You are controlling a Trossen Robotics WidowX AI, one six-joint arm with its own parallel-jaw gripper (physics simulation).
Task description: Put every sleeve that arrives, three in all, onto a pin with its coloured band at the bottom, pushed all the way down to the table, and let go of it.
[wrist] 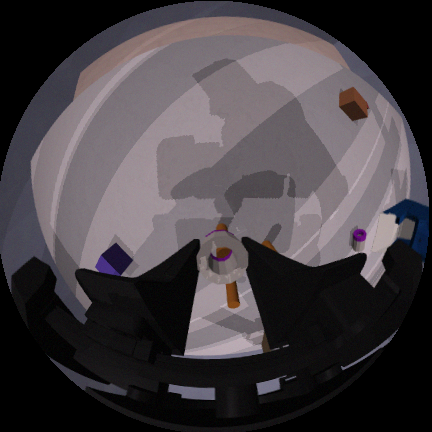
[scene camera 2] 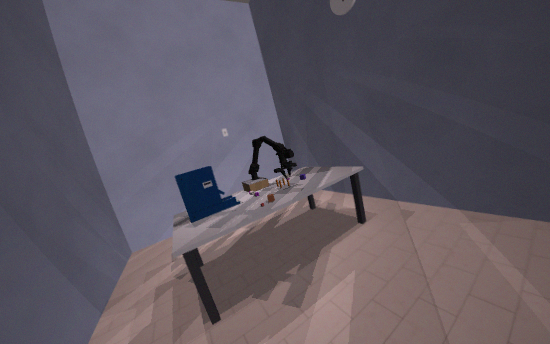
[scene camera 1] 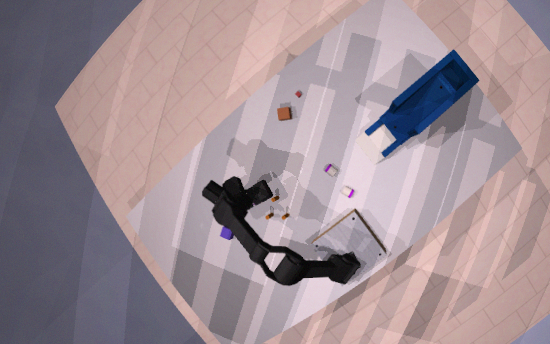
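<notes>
My gripper (scene camera 2: 288, 176) (wrist: 220, 243) is shut on a pale grey sleeve (wrist: 239, 260) whose purple band is at the far, lower end. Orange shows through its bore; how far it sits over a pin is hidden. Orange pins stand around it: one (scene camera 1: 275, 198), another (scene camera 1: 269, 216) and a third (scene camera 1: 285, 216). In the wrist view, orange pins show beyond the sleeve (wrist: 221, 227), at the right finger (wrist: 268, 245) and between the fingers (wrist: 232, 295). One loose sleeve (scene camera 1: 331, 170) (wrist: 359, 241) stands with its band up. Another sleeve (scene camera 1: 347, 191) stands nearby, its band towards the lower right in scene camera 1.
A purple cube (scene camera 1: 226, 233) (scene camera 2: 303, 177) (wrist: 114, 260) lies near the pins. An orange-brown block (scene camera 1: 284, 113) (scene camera 2: 271, 198) (wrist: 353, 104) and a small red cube (scene camera 1: 298, 94) (scene camera 2: 262, 204) lie farther off. A blue chute (scene camera 1: 425, 122) (scene camera 2: 197, 195) stands beyond the loose sleeves. The arm stands on a wood-edged box (scene camera 2: 257, 185).
</notes>
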